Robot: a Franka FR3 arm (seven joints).
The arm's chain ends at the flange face. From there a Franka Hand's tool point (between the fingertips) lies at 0.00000 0.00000 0.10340 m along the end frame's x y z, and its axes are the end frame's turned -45 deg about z.
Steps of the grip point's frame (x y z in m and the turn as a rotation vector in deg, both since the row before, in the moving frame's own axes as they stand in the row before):
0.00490, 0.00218, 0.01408, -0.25, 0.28, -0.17
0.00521, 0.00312, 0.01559, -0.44, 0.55, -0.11
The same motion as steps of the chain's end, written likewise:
0.00433, -0.00188, 0.01408, 0.02, 0.37, -0.17
0.00463, -0.00134, 0.01560, 0.08, 0.70, -0.11

